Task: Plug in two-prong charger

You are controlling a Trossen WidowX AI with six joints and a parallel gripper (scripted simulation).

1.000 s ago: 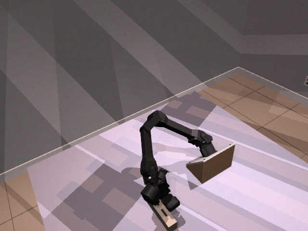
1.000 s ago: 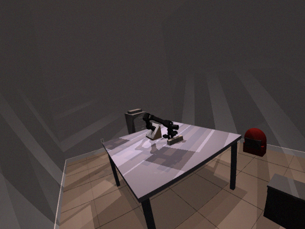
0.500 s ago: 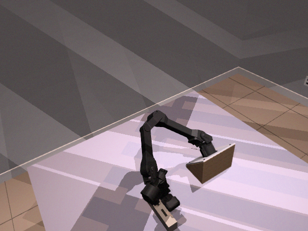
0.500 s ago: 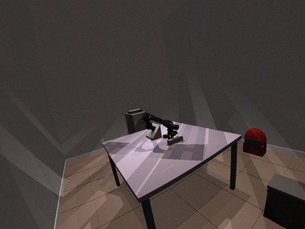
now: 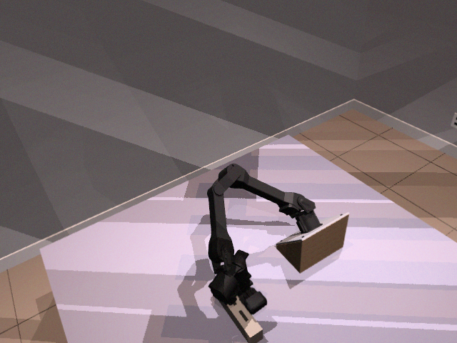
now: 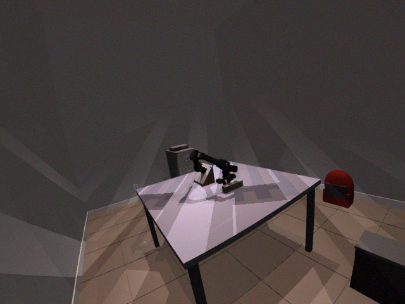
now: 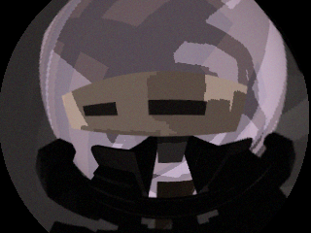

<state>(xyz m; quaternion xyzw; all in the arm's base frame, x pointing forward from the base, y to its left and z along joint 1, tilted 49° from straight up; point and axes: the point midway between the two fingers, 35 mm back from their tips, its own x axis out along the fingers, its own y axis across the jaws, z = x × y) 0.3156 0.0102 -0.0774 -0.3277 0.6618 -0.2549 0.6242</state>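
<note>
My gripper tip is 20 mm short of the dark two-prong charger and 10 mm below it.
</note>
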